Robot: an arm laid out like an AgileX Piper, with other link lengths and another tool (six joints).
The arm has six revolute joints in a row. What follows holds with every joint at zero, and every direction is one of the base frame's. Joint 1 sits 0.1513 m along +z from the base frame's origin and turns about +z. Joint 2 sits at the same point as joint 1 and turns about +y. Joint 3 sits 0.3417 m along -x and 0.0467 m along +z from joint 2 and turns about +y. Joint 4 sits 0.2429 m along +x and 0.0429 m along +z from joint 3 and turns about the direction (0.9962, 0, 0.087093). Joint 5 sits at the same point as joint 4 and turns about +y. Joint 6 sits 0.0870 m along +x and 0.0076 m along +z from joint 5 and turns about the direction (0.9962, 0, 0.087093). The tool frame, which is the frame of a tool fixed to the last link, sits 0.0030 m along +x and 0.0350 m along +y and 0.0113 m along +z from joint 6; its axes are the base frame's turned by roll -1.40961, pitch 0.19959 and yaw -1.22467 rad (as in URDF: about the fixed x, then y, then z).
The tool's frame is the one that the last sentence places.
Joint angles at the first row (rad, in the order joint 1, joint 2, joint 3, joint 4, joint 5, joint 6):
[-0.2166 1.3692 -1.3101 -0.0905 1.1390 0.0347]
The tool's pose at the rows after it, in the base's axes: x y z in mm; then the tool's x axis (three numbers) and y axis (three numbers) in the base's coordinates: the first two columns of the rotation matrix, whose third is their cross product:
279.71 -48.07 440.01 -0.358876 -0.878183 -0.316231 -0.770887 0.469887 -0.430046
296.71 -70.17 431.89 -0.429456 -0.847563 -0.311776 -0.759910 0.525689 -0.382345
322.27 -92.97 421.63 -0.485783 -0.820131 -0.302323 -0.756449 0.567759 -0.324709
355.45 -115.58 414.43 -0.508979 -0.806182 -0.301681 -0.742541 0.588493 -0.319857
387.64 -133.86 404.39 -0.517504 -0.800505 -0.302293 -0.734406 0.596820 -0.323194
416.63 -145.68 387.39 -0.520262 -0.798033 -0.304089 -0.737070 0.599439 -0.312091
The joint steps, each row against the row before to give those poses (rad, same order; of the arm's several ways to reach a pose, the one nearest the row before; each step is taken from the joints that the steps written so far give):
[-0.0497 0.0274 -0.0099 0.0000 0.0050 0.0161]
[-0.0546 0.0720 -0.0490 0.0000 0.0313 0.0064]
[-0.0400 0.1037 -0.0856 0.0000 0.0464 0.0013]
[-0.0251 0.1150 -0.1179 0.0000 0.0081 0.0008]
[-0.0118 0.1102 -0.1154 0.0000 0.0016 0.0000]
[0.0000 0.1016 -0.0912 0.0039 0.0006 0.0000]

